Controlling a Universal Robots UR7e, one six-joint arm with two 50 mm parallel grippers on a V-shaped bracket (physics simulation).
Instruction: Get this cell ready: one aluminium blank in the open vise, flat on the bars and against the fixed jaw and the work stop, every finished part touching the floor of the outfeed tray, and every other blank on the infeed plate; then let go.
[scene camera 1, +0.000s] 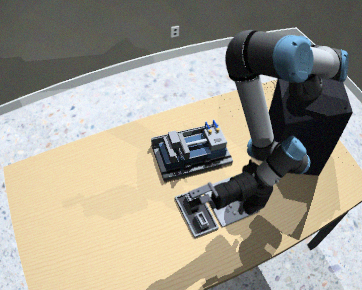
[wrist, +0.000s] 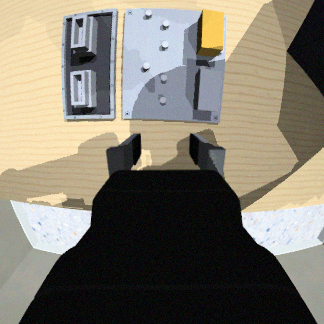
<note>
I see an infeed plate (wrist: 141, 89) and a vise (scene camera 1: 200, 149).
</note>
